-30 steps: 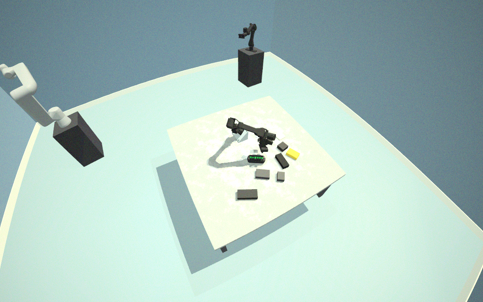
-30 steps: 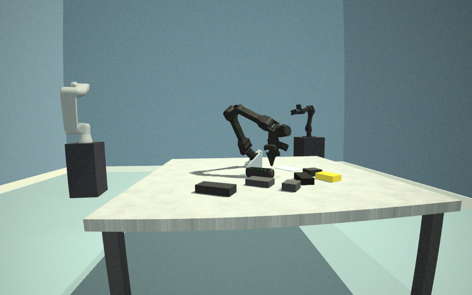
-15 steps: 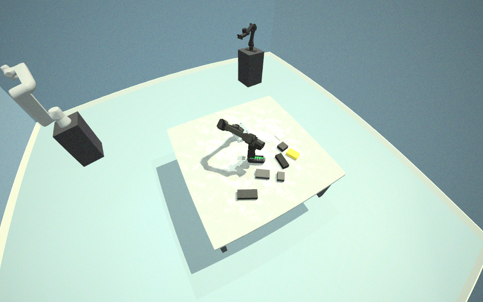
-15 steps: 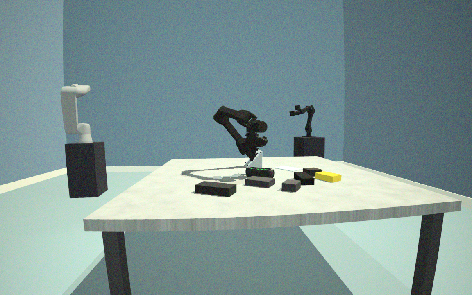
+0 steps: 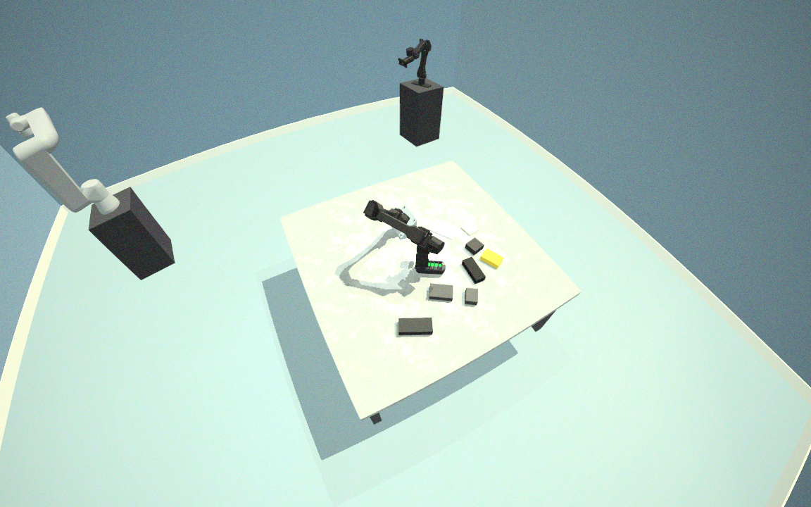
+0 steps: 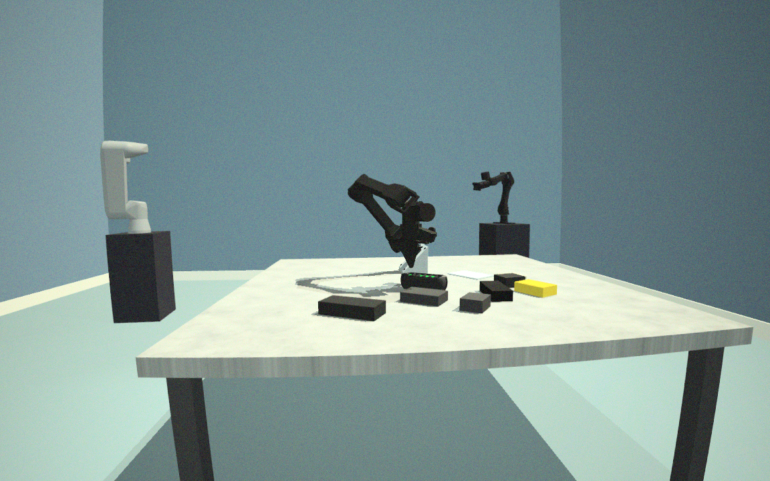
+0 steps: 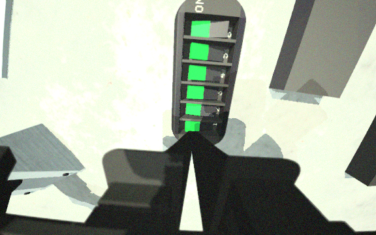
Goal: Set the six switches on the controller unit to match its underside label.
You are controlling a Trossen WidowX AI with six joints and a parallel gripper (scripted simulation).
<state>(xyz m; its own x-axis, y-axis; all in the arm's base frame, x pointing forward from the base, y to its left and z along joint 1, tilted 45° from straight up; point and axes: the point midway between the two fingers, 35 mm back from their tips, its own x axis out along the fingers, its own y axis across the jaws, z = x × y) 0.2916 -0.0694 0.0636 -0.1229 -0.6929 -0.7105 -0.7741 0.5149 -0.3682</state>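
My gripper tip is 180 mm short of the flat grey block, 10 mm to the left of it and 50 mm above it. From my gripper tip the other things lie so: yellow block (180 mm ahead, 350 mm to the left, 50 mm below); then small grey cube (290 mm ahead, 100 mm to the left, 50 mm below); then long dark block (260 mm ahead, 230 mm to the right, 50 mm below).
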